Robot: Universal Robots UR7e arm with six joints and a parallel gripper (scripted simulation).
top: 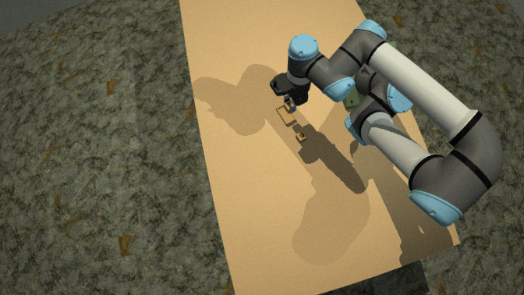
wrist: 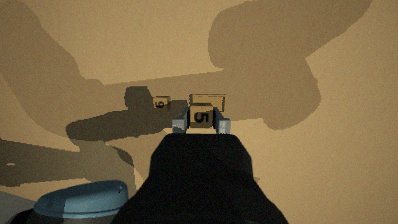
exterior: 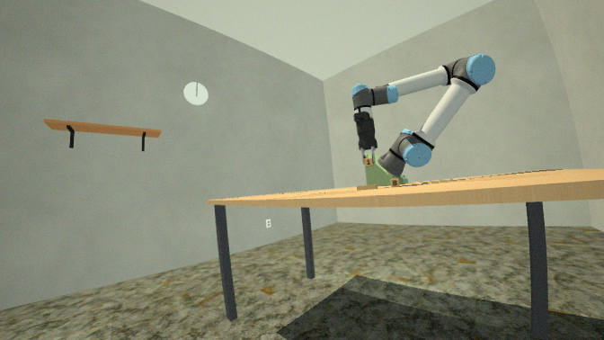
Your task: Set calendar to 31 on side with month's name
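Right now the wooden tray is 110 mm below my hand and 20 mm to the right of it.
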